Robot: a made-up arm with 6 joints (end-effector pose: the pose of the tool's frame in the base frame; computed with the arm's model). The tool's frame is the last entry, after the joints.
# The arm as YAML. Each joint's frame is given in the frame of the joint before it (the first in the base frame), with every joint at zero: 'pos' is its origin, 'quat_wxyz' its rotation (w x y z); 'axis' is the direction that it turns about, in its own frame. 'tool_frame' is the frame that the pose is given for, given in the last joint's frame.
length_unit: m
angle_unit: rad
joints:
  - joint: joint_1
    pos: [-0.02, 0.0, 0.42]
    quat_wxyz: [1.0, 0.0, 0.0, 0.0]
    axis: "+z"
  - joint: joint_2
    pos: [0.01, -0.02, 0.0]
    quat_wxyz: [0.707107, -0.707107, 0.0, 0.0]
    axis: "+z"
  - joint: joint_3
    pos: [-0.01, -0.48, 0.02]
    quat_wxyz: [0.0, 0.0, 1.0, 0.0]
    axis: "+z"
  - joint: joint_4
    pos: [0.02, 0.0, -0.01]
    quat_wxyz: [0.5, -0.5, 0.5, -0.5]
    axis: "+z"
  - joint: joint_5
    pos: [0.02, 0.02, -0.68]
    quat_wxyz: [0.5, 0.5, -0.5, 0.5]
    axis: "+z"
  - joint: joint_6
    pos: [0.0, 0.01, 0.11]
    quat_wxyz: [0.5, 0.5, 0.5, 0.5]
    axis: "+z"
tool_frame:
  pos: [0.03, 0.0, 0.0]
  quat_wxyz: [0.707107, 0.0, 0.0, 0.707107]
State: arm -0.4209 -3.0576 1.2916 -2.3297 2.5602 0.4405
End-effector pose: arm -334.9 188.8 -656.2 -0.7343 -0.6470 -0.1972 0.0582
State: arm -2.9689 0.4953 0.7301 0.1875 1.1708 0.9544
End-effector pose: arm -912.7 -53.5 1036.2 -0.9272 -0.3544 -0.0997 0.0687
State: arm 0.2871 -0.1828 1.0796 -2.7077 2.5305 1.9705
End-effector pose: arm 118.1 154.3 1498.0 0.1416 -0.1036 -0.9740 0.1434
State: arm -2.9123 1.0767 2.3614 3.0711 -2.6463 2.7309
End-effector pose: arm -592.4 -248.7 1298.3 -0.1675 -0.3418 0.6185 0.6875
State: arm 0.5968 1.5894 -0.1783 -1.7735 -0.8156 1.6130
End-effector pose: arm 170.5 154.1 -196.4 0.1430 0.3593 -0.5273 0.7566
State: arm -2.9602 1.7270 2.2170 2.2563 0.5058 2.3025
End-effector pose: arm -1015.8 -287.8 724.2 -0.2231 0.7216 0.1749 0.6316
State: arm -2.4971 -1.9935 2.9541 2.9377 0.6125 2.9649
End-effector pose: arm 276.6 84.6 -420.7 -0.1072 -0.1583 0.7837 0.5910
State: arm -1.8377 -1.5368 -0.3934 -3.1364 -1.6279 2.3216
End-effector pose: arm 143.4 135.7 1028.2 0.2240 -0.7942 0.4823 0.2940
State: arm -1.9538 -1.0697 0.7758 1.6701 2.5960 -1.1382
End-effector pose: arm 275.9 586.3 1272.5 -0.2414 -0.1932 0.0131 0.9509
